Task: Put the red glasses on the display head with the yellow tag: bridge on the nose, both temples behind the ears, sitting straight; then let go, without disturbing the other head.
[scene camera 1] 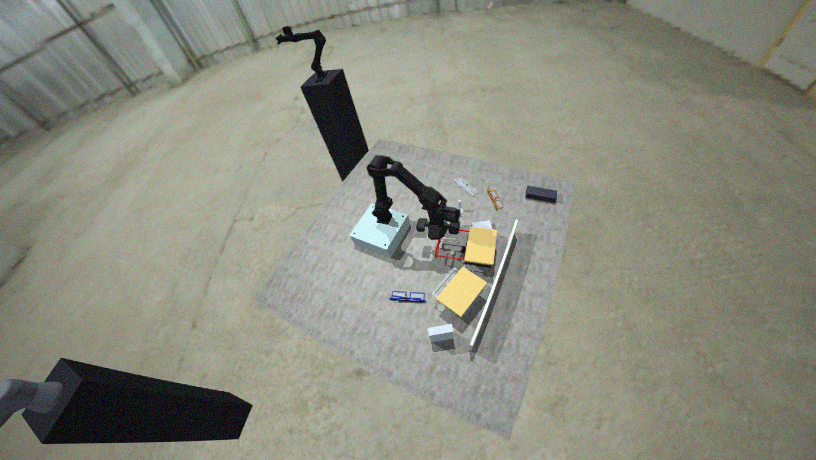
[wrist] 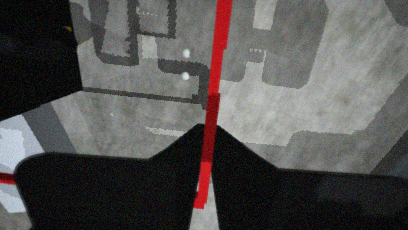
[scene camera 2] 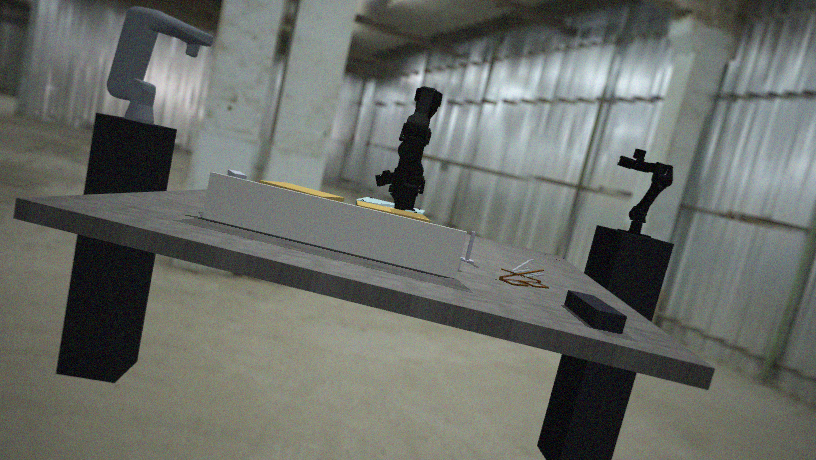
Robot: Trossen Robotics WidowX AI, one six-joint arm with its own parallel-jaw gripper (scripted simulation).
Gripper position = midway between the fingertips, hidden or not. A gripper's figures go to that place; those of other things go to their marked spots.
My gripper [scene camera 2: 396,219]: 148 cm from the lens. A dark box [scene camera 2: 598,314]: 107 cm from the lens. A long white wall [scene camera 2: 411,243]: 117 cm from the lens.
